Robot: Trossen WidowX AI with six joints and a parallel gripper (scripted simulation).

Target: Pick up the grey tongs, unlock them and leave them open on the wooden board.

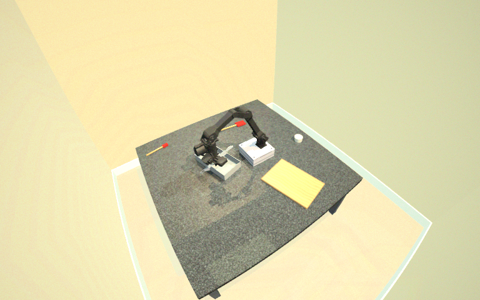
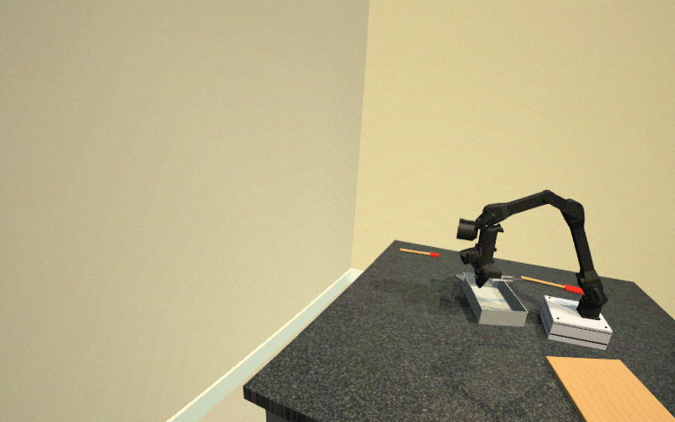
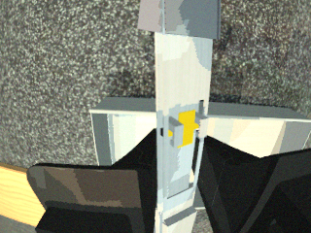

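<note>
The small yellow lock piece is 40 mm above my gripper tip, 20 mm ahead of it and 10 mm to the left of it. The rest, counted from my gripper tip: wooden board: 370 mm to the left, 360 mm behind, 90 mm below; then grey roasting tin: 90 mm to the right, 70 mm below, 70 mm behind.
</note>
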